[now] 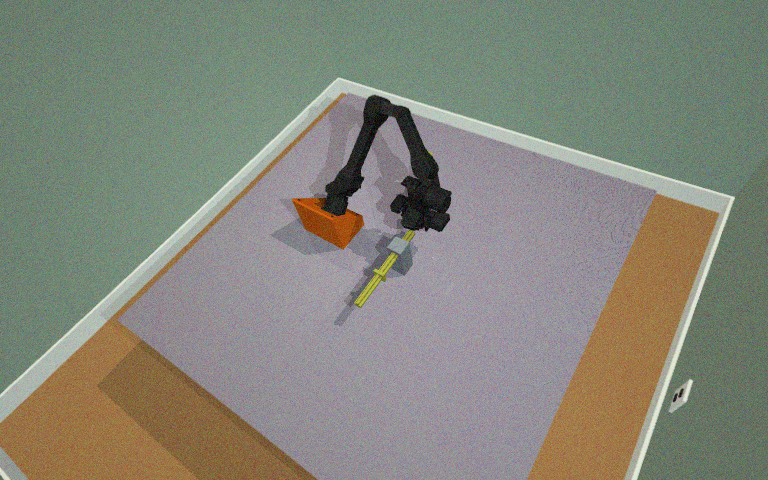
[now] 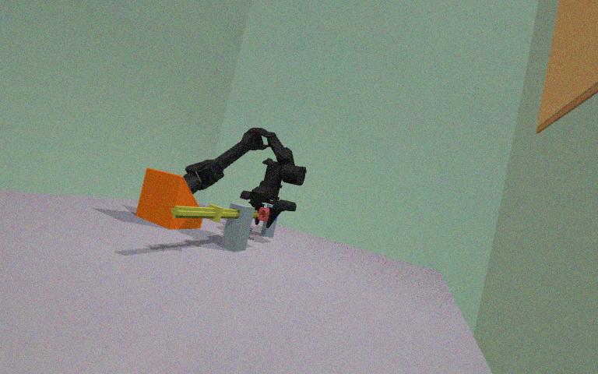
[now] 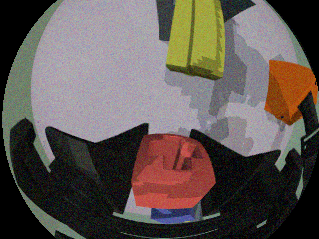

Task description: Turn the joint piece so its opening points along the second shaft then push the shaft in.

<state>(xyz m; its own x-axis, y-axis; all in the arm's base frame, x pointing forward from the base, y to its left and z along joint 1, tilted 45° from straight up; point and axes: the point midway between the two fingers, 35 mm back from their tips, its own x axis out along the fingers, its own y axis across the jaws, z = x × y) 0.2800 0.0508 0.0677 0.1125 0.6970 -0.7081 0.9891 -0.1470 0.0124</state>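
The red square joint piece is 2 cm to the left of my gripper tip and 4 cm above it.
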